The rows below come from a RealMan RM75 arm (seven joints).
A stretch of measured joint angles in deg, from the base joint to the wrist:
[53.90 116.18 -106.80 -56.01 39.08 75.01 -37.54]
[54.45 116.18 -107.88 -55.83 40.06 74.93 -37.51]
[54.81 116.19 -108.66 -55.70 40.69 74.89 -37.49]
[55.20 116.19 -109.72 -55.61 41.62 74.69 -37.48]
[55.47 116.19 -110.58 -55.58 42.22 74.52 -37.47]
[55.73 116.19 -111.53 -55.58 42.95 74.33 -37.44]
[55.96 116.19 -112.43 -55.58 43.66 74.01 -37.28]
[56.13 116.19 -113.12 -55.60 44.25 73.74 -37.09]
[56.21 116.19 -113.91 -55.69 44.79 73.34 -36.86]
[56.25 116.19 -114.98 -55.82 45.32 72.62 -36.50]
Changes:
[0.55 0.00 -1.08 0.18 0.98 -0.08 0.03]
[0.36 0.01 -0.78 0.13 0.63 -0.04 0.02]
[0.39 0.00 -1.06 0.09 0.93 -0.20 0.01]
[0.27 0.00 -0.86 0.03 0.60 -0.17 0.01]
[0.26 0.00 -0.95 0.00 0.73 -0.19 0.03]
[0.23 0.00 -0.90 0.00 0.71 -0.32 0.16]
[0.17 0.00 -0.69 -0.02 0.59 -0.27 0.19]
[0.08 0.00 -0.79 -0.09 0.54 -0.40 0.23]
[0.04 0.00 -1.07 -0.13 0.53 -0.72 0.36]

